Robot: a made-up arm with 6 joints. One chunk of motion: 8 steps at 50 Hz.
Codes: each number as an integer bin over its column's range. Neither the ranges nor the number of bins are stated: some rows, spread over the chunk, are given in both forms.
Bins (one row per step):
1: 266 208 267 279 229 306
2: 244 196 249 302 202 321
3: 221 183 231 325 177 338
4: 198 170 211 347 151 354
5: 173 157 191 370 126 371
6: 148 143 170 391 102 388
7: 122 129 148 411 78 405
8: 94 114 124 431 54 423
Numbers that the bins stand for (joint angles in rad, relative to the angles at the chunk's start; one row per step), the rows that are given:
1: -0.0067 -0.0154 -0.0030 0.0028 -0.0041 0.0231
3: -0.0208 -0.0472 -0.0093 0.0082 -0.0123 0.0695
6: -0.0437 -0.0981 -0.0201 0.0159 -0.0240 0.1419
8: -0.0606 -0.1350 -0.0282 0.0206 -0.0315 0.1926
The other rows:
2: -0.0136 -0.0307 -0.0061 0.0055 -0.0084 0.0449
4: -0.0280 -0.0638 -0.0128 0.0107 -0.0164 0.0926
5: -0.0358 -0.0803 -0.0164 0.0134 -0.0203 0.1173
7: -0.0518 -0.1159 -0.0239 0.0183 -0.0278 0.1665

